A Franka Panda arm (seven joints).
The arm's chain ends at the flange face. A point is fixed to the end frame.
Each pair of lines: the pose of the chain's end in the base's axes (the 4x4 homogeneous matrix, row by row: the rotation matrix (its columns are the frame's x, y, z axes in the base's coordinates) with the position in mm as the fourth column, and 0 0 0 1 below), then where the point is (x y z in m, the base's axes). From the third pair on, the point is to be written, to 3 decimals.
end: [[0.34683, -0.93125, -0.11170, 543.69], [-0.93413, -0.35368, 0.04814, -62.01], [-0.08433, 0.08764, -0.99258, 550.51], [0, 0, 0, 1]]
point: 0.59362 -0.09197 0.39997
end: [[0.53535, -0.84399, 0.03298, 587.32], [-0.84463, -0.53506, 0.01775, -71.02], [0.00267, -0.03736, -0.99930, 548.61], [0, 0, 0, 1]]
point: 0.66451 -0.09121 0.40830
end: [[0.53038, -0.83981, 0.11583, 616.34], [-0.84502, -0.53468, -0.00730, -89.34], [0.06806, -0.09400, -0.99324, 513.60], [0, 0, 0, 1]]
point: 0.705 -0.113 0.381
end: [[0.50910, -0.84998, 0.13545, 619.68], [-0.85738, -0.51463, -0.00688, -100.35], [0.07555, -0.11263, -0.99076, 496.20], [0, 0, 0, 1]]
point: 0.710 -0.126 0.365
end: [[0.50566, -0.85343, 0.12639, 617.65], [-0.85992, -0.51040, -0.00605, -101.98], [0.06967, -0.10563, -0.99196, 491.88], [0, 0, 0, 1]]
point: 0.707 -0.128 0.360
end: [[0.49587, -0.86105, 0.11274, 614.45], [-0.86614, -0.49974, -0.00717, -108.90], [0.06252, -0.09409, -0.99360, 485.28], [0, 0, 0, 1]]
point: 0.702 -0.136 0.352
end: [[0.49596, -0.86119, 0.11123, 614.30], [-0.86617, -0.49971, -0.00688, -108.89], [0.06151, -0.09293, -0.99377, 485.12], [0, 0, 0, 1]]
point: 0.701 -0.136 0.352
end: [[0.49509, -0.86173, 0.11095, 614.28], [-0.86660, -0.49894, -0.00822, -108.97], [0.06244, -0.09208, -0.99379, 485.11], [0, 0, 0, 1]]
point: 0.701 -0.136 0.352
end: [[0.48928, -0.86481, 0.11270, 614.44], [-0.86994, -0.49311, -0.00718, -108.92], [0.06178, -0.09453, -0.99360, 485.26], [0, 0, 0, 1]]
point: 0.701 -0.136 0.352
